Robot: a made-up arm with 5 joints. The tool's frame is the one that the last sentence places.
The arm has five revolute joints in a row. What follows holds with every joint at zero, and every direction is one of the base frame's.
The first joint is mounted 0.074 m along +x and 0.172 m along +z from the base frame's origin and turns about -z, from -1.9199 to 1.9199 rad.
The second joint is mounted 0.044 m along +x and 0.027 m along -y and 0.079 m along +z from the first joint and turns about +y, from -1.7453 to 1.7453 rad.
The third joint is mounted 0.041 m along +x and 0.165 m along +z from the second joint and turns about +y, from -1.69 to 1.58 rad.
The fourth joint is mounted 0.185 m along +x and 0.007 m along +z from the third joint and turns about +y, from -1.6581 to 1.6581 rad.
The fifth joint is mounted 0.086 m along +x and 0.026 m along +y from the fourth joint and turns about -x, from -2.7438 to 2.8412 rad.
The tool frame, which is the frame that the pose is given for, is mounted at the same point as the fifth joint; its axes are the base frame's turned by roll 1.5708, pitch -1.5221 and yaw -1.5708 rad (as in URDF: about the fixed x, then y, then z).
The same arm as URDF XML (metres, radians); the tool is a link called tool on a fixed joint. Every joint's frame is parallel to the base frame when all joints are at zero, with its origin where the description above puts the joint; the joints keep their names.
<robot name="arm">
  <joint name="joint 1" type="revolute">
    <parent link="base_link"/>
    <child link="link1"/>
    <origin xyz="0.0740 0.0000 0.1720"/>
    <axis xyz="0 0 -1"/>
    <limit lower="-1.9199" upper="1.9199"/>
  </joint>
  <joint name="joint 2" type="revolute">
    <parent link="link1"/>
    <child link="link2"/>
    <origin xyz="0.0440 -0.0270 0.0790"/>
    <axis xyz="0 1 0"/>
    <limit lower="-1.7453" upper="1.7453"/>
  </joint>
  <joint name="joint 3" type="revolute">
    <parent link="link2"/>
    <child link="link3"/>
    <origin xyz="0.0410 0.0000 0.1650"/>
    <axis xyz="0 1 0"/>
    <limit lower="-1.6900" upper="1.5800"/>
  </joint>
  <joint name="joint 4" type="revolute">
    <parent link="link3"/>
    <child link="link4"/>
    <origin xyz="0.1850 0.0000 0.0070"/>
    <axis xyz="0 1 0"/>
    <limit lower="-1.6581" upper="1.6581"/>
  </joint>
  <joint name="joint 5" type="revolute">
    <parent link="link4"/>
    <child link="link5"/>
    <origin xyz="0.0860 0.0260 0.0000"/>
    <axis xyz="-1 0 0"/>
    <limit lower="-2.7438" upper="2.8412"/>
  </joint>
  <joint name="tool_fixed" type="fixed">
    <parent link="link5"/>
    <child link="tool"/>
    <origin xyz="0.0000 0.0000 0.0000" rpy="1.5708 -1.5221 -1.5708"/>
  </joint>
  <link name="base_link"/>
  <link name="link1"/>
  <link name="link2"/>
  <link name="link3"/>
  <link name="link4"/>
  <link name="link5"/>
  <link name="tool"/>
</robot>

